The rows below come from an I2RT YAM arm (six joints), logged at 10 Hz.
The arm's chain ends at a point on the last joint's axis. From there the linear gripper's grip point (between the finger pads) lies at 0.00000 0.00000 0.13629 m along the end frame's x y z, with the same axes.
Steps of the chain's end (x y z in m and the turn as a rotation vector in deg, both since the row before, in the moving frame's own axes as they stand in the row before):
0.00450, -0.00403, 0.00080, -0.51, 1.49, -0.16
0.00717, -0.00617, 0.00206, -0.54, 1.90, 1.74
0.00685, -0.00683, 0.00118, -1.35, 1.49, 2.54
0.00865, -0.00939, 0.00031, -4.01, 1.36, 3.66
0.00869, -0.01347, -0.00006, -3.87, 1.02, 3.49
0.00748, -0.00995, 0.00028, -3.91, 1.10, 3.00
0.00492, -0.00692, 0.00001, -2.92, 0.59, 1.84
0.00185, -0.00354, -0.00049, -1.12, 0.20, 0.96
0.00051, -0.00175, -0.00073, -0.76, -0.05, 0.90
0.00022, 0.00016, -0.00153, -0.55, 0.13, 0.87
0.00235, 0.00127, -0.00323, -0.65, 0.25, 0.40
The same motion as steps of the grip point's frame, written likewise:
0.00805, -0.00282, 0.00075, -0.51, 1.49, -0.16
0.01167, -0.00482, 0.00198, -0.54, 1.90, 1.74
0.01032, -0.00354, 0.00110, -1.35, 1.49, 2.54
0.01158, 0.00024, -0.00006, -4.01, 1.36, 3.66
0.01083, -0.00420, -0.00039, -3.87, 1.02, 3.49
0.00985, -0.00059, -0.00006, -3.91, 1.10, 3.00
0.00621, 0.00004, -0.00017, -2.92, 0.59, 1.84
0.00230, -0.00087, -0.00052, -1.12, 0.20, 0.96
0.00038, 0.00006, -0.00074, -0.76, -0.05, 0.90
0.00052, 0.00147, -0.00154, -0.55, 0.13, 0.87
0.00294, 0.00282, -0.00324, -0.65, 0.25, 0.40

